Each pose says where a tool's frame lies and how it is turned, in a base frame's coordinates. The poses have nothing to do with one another.
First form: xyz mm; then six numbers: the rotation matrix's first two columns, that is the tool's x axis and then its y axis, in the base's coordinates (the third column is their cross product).
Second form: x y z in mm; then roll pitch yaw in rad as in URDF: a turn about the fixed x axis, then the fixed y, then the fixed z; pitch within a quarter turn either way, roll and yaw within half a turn. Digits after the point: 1 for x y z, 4 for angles.
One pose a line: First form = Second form
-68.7, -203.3, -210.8, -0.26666, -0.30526, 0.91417, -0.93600, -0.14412, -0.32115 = -68.7, -203.3, -210.8, -2.2270, -1.1535, -2.2888
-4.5, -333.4, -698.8, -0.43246, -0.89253, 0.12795, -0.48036, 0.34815, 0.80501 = -4.5, -333.4, -698.8, 2.1946, -0.1283, -2.0220
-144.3, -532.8, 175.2, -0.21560, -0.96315, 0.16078, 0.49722, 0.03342, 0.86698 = -144.3, -532.8, 175.2, 1.0725, -0.1615, -1.7910
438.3, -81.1, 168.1, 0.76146, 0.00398, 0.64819, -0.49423, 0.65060, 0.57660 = 438.3, -81.1, 168.1, 0.8590, -0.7052, 0.0052
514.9, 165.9, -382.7, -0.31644, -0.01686, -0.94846, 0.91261, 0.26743, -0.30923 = 514.9, 165.9, -382.7, -1.7911, 1.2483, -3.0884
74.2, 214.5, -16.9, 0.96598, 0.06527, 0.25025, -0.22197, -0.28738, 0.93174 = 74.2, 214.5, -16.9, 1.8460, -0.2529, 0.0675
